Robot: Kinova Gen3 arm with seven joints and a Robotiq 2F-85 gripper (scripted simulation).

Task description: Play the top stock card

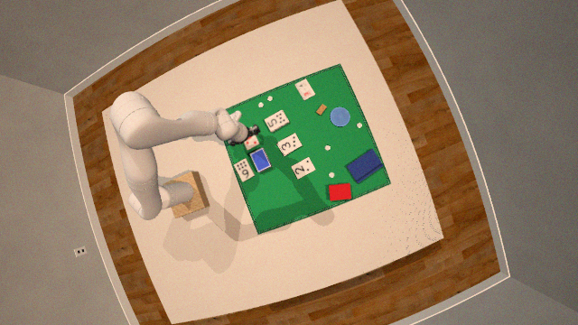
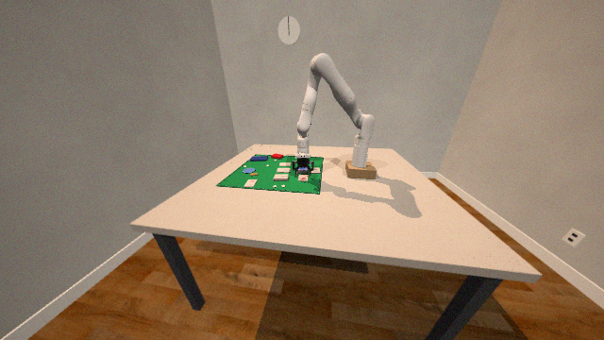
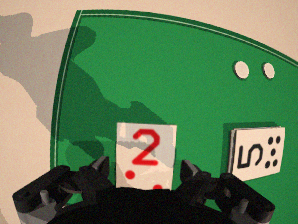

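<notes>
Right now the green mat is 200 mm ahead of my hand, 130 mm to the right of it and 40 mm below it. The rest, counted from my hand: red block: 370 mm to the right, 280 mm ahead, 10 mm below.
</notes>
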